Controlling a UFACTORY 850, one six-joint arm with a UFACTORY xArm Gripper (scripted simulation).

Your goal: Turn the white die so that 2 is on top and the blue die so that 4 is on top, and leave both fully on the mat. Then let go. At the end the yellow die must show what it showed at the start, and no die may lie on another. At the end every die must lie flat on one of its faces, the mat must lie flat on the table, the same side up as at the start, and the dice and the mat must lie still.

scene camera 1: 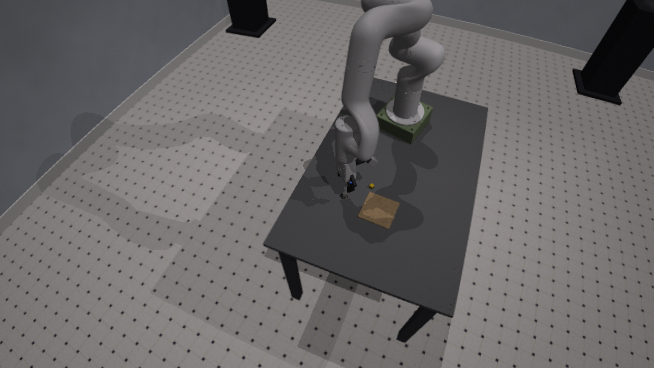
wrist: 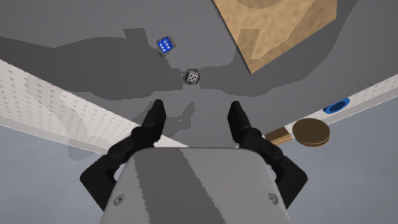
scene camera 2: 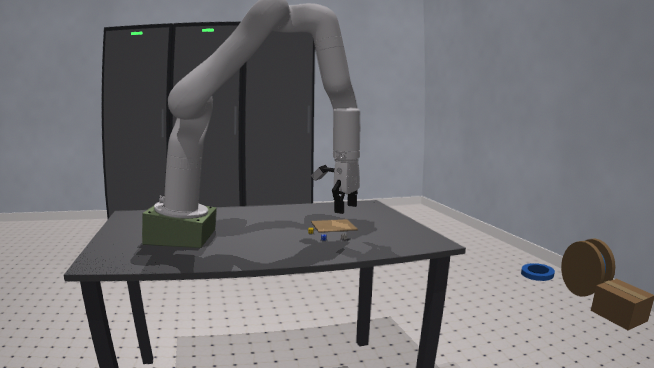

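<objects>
There's a tan mat (scene camera 1: 377, 209) here, and it's 140 cm from the lens.
</objects>
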